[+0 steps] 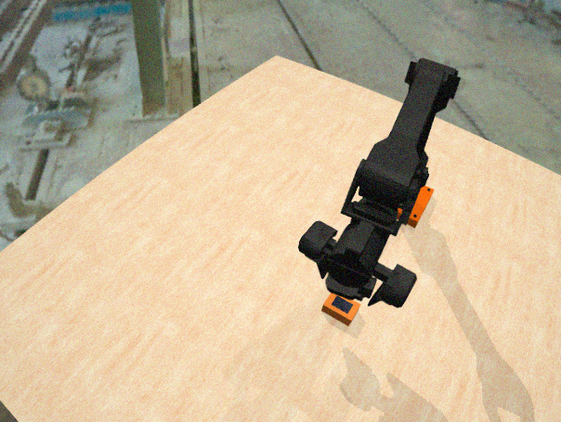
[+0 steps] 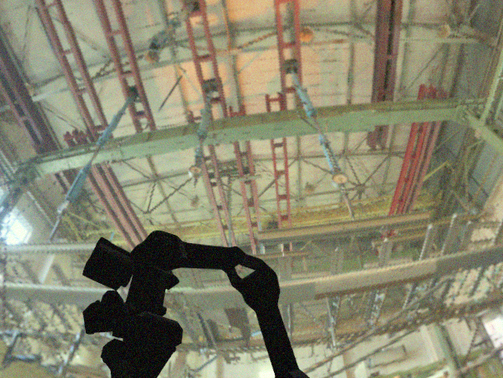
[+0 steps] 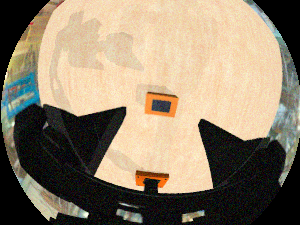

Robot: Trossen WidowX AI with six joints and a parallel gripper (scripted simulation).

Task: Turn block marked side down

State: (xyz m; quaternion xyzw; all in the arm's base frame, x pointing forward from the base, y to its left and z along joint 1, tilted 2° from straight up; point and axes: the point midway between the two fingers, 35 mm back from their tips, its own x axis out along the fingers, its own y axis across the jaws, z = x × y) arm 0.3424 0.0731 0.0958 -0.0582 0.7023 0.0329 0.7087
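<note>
My gripper tip is 10 mm past the orange block and 70 mm above it.
</note>
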